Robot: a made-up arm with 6 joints.
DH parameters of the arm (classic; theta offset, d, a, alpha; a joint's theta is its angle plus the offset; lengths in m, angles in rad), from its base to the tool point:
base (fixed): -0.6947 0 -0.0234 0
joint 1: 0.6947 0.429 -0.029 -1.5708
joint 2: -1.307 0 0.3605 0
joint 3: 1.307 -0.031 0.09 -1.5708
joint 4: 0 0.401 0.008 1.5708
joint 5: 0 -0.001 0.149 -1.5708
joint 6: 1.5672 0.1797 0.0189 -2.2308
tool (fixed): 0.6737 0.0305 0 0
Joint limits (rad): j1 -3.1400..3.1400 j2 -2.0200..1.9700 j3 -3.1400..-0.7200 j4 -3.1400..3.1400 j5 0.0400..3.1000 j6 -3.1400..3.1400
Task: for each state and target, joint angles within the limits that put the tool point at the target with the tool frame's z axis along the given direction. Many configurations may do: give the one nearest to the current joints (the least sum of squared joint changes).
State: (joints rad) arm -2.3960 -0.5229 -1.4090 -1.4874 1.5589 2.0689
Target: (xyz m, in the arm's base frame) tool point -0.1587 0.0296 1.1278 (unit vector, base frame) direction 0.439 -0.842 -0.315
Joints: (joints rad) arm -2.1924 -1.0896 -1.3191 -1.2791 1.2678 1.8923
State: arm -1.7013 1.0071 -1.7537 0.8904 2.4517 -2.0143
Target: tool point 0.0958 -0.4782 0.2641 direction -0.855 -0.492 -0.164
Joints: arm -1.4216 0.7505 -1.6163 0.4379 2.3589 -1.4689
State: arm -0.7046 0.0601 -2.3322 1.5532 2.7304 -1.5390
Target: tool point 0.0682 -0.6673 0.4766 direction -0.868 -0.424 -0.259
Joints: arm -1.5920 0.8036 -2.2944 0.7276 2.3740 -1.6043
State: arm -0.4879 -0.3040 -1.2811 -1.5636 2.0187 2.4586
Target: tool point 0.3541 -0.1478 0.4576 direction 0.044 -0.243 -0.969
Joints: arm 0.2044 0.2541 -0.7200 -1.4362 2.6437 2.6087
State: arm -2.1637 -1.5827 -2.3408 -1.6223 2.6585 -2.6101
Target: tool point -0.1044 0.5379 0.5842 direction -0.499 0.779 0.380
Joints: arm -1.7665 -2.0169 -1.5610 -1.0037 3.1000 -1.9952
